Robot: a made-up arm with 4 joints.
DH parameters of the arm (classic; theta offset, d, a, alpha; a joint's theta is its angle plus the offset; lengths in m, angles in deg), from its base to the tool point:
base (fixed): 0 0.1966 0 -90
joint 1: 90 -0.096 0.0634 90
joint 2: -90 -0.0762 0.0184 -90
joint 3: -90 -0.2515 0.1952 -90
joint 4: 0 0.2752 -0.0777 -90
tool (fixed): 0 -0.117 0 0
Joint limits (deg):
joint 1: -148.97..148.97
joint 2: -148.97..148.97
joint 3: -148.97..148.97
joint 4: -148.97..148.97
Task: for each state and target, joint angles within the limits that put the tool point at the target. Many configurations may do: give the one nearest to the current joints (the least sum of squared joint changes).
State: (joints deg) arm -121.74 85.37 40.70 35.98
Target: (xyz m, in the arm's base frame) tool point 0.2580 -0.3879 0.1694
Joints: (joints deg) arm -96.32 53.72 22.90 9.91
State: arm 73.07 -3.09 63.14 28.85
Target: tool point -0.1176 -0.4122 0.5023
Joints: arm 71.63 14.03 84.76 57.72
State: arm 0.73 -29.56 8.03 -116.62
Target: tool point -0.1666 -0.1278 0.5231
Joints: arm -22.37 -39.63 4.36 -81.00
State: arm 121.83 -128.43 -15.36 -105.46
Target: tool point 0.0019 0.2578 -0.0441
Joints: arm 138.35 -84.70 -25.71 -117.85
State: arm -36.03 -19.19 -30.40 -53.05
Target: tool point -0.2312 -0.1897 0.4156
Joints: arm -53.51 -30.84 -12.35 -67.22
